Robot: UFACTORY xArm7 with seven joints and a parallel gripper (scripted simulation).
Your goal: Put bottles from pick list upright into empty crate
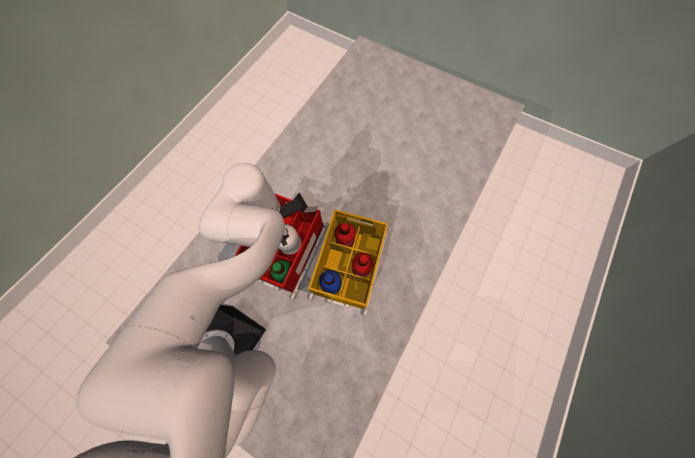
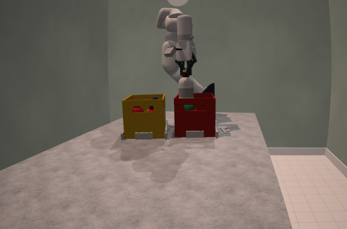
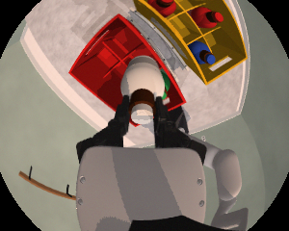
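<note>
My gripper is now 7 cm above the white bottle. From my hand the other things lie so: blue bottle (1 cm behind, 17 cm to the right, 21 cm below); then green-labelled bottle (8 cm behind, 2 cm to the right, 21 cm below); then red crate (1 cm behind, 4 cm to the left, 21 cm below).
</note>
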